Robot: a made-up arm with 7 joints. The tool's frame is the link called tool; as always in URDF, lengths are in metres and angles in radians. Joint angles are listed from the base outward.
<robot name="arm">
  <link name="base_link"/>
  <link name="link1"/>
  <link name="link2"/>
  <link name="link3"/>
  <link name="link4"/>
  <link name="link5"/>
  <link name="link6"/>
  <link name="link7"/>
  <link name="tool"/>
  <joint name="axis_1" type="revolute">
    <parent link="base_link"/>
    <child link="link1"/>
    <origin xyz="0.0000 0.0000 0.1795"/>
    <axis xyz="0 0 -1"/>
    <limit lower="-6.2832" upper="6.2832"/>
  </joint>
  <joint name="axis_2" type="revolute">
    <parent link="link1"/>
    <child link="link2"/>
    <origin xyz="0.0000 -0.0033 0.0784"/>
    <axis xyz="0 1 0"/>
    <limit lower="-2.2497" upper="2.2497"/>
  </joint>
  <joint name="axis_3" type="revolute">
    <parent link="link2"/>
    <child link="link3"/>
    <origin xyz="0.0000 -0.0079 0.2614"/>
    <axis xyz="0 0 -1"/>
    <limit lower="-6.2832" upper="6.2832"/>
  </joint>
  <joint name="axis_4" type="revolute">
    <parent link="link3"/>
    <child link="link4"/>
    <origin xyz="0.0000 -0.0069 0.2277"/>
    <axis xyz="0 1 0"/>
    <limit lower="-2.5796" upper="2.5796"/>
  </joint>
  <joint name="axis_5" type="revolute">
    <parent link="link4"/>
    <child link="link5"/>
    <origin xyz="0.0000 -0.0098 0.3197"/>
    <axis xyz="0 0 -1"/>
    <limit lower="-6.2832" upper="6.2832"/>
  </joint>
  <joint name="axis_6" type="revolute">
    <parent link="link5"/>
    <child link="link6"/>
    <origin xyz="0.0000 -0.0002 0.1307"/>
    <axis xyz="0 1 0"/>
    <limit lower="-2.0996" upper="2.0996"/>
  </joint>
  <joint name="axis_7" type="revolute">
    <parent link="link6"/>
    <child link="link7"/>
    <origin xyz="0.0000 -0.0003 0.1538"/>
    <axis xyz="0 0 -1"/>
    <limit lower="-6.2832" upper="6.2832"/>
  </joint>
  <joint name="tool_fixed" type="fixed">
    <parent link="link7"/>
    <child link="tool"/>
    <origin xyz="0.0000 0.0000 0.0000" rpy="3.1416 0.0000 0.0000"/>
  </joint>
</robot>
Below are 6 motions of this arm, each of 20 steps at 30 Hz.
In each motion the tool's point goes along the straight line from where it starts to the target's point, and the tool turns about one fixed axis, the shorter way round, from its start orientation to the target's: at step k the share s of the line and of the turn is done. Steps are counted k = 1, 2, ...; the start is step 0. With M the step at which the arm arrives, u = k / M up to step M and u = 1 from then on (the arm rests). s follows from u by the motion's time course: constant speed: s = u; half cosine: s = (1 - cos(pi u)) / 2; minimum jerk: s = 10 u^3 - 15 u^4 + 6 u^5.
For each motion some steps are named. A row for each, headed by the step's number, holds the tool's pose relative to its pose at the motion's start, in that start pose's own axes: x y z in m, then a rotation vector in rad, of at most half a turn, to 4 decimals.
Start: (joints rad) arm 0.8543 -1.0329 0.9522 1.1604 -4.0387 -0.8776 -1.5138
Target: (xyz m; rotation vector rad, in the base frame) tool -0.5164 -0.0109 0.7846 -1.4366 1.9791 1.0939
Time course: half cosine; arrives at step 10
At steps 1, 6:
1: 0.0021 -0.0014 0.0017 0.0015 -0.0054 0.0024
6: 0.0557 -0.0382 0.0444 0.0393 -0.1449 0.0640

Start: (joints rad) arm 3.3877 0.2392 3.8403 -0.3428 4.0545 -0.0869 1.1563
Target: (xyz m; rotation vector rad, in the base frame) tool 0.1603 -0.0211 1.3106 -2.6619 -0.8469 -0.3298
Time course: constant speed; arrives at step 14
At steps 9, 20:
9: 0.2974 0.1738 0.1512 0.4571 -0.0525 -0.2368
20: 0.4626 0.2703 0.2352 0.7110 -0.0816 -0.3684

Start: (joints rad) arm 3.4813 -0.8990 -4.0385 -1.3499 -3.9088 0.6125 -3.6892
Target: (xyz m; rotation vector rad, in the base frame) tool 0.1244 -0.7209 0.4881 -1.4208 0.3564 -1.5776
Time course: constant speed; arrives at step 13
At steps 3, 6, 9, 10, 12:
3: -0.0887 -0.0038 -0.0204 -0.1053 0.1059 0.2841
6: -0.1775 -0.0076 -0.0408 -0.2106 0.2118 0.5681
9: -0.2662 -0.0114 -0.0612 -0.3159 0.3177 0.8522
10: -0.2958 -0.0127 -0.0680 -0.3509 0.3530 0.9469
12: -0.3550 -0.0152 -0.0816 -0.4211 0.4236 1.1362

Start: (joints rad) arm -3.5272 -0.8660 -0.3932 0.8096 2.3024 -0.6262 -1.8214
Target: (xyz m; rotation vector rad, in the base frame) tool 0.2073 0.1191 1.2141 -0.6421 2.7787 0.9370
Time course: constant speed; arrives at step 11
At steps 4, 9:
4: 0.0752 0.0736 0.0300 0.0807 -0.0132 -0.1402
9: 0.1692 0.1655 0.0675 0.1816 -0.0298 -0.3154

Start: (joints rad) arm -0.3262 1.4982 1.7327 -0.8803 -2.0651 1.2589 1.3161
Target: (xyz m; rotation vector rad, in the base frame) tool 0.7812 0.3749 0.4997 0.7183 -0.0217 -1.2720
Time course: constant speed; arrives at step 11
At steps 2, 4, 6, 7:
2: 0.0249 -0.0025 0.0828 0.1133 -0.0330 -0.0872
4: 0.0498 -0.0051 0.1657 0.2266 -0.0659 -0.1744
6: 0.0747 -0.0076 0.2485 0.3398 -0.0989 -0.2615
7: 0.0871 -0.0089 0.2899 0.3965 -0.1154 -0.3051

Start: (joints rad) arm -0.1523 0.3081 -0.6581 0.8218 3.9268 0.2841 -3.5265
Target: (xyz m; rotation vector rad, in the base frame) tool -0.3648 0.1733 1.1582 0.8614 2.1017 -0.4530
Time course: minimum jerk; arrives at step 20
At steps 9, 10, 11, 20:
9: -0.2884 -0.1636 0.1804 -0.4650 0.0428 -0.4965
10: -0.3545 -0.2011 0.2217 -0.5714 0.0525 -0.6102
11: -0.4205 -0.2385 0.2630 -0.6778 0.0623 -0.7238
20: -0.7089 -0.4021 0.4435 -1.1428 0.1051 -1.2204

